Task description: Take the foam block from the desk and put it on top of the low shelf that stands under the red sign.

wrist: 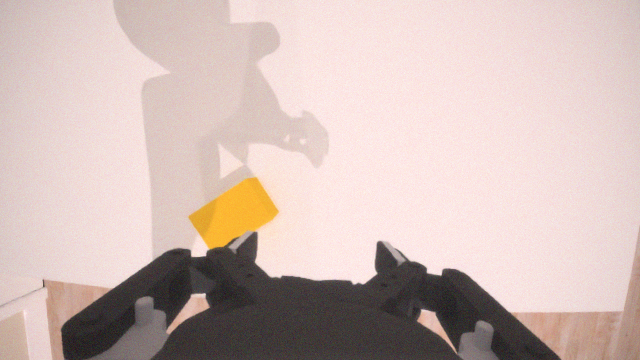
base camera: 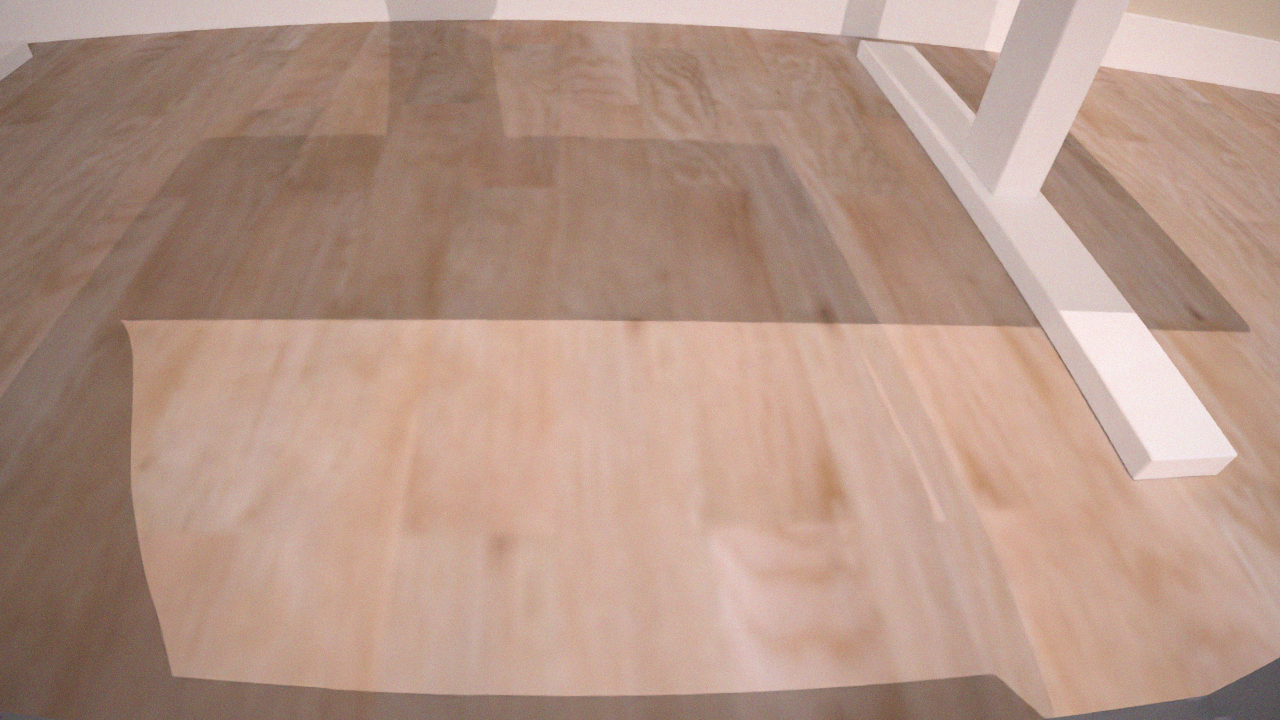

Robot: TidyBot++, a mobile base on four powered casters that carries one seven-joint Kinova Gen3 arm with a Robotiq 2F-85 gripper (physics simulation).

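Frame: origin at the arm's base, x up, y back, z right, level; centimetres.
Seen in the pictures: gripper, between the fingertips: (wrist: 316,249).
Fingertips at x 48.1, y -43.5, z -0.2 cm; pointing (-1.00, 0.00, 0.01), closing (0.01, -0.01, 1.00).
Note:
A point is followed by its place in that frame.
The yellow foam block (wrist: 233,212) @(x 36.8, y -42.8, z -10.7 cm) lies on the white desk (wrist: 450,150) @(x 32.3, y -53.6, z 18.5 cm) in the wrist view, turned at an angle, with its lower edge partly hidden by the left finger. My gripper (wrist: 316,249) @(x 48.1, y -43.5, z -0.2 cm) is open and empty above the desk. The block is ahead and to the left of the gap between the fingers. A white leg and foot of the desk (base camera: 1029,214) @(x -37.2, y -60.4, z 40.3 cm) stand at the right in the base view. The low shelf and the red sign do not show in either view.
The desk's foot runs along the wooden floor (base camera: 537,429) @(x -39.7, y -36.6, z -3.8 cm) at the right. A white baseboard (base camera: 671,17) @(x -38.8, y -109.4, z 9.6 cm) runs along the back. Shadows of the arm fall across the desk top. A white piece of furniture (wrist: 20,295) @(x -29.1, y 26.5, z -143.0 cm) shows at the lower left of the wrist view.

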